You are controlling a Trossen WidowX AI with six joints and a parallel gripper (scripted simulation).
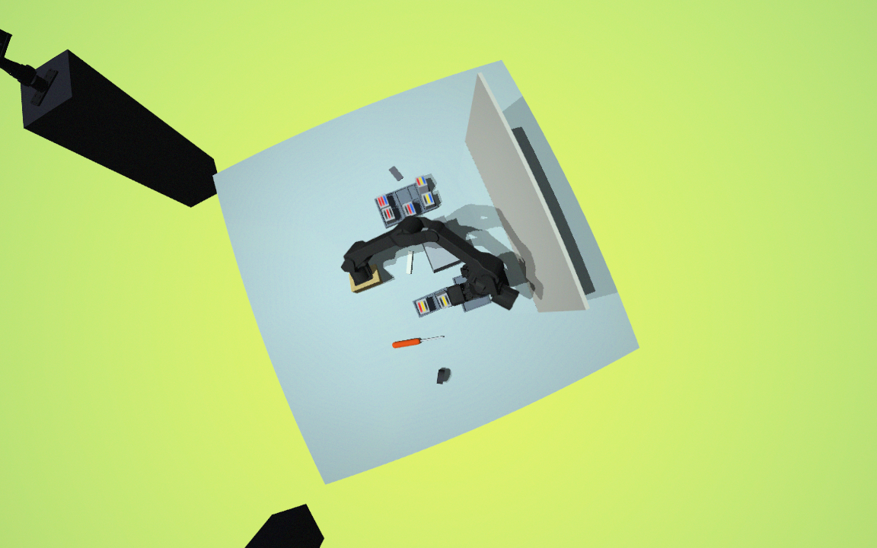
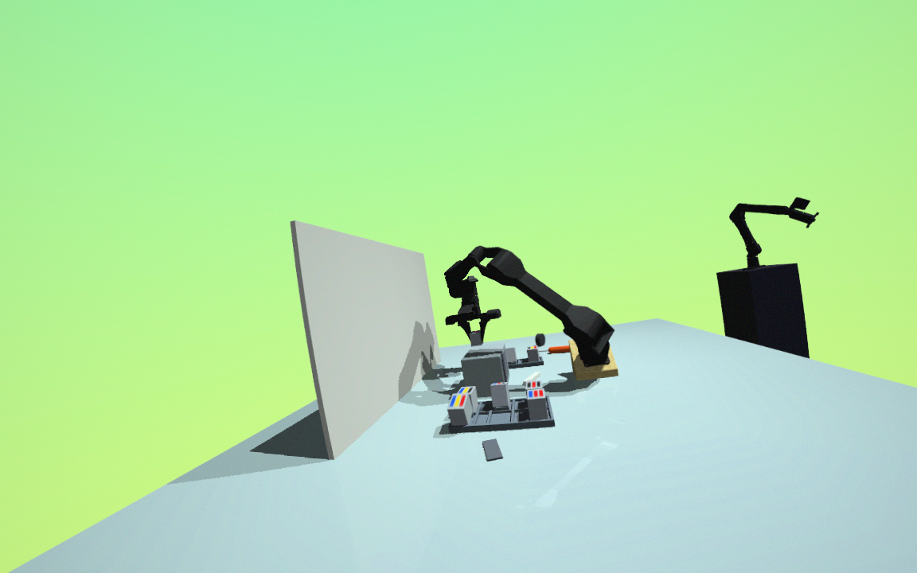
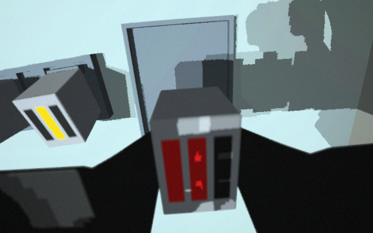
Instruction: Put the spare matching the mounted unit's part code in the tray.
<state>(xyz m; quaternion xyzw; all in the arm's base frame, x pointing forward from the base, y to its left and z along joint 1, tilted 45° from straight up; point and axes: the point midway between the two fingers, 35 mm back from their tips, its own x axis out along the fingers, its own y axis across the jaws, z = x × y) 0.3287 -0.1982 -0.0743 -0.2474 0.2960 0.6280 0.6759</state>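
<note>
Right now the flat grey tray is 9 cm below my gripper tip. From my gripper tip the other things lie so: tall pale grey box (5 cm behind, 20 cm to the left, 4 cm below); dark wall panel (21 cm ahead, 18 cm to the left, 13 cm above); grey spares rack (9 cm behind, 39 cm to the left, 8 cm below).
</note>
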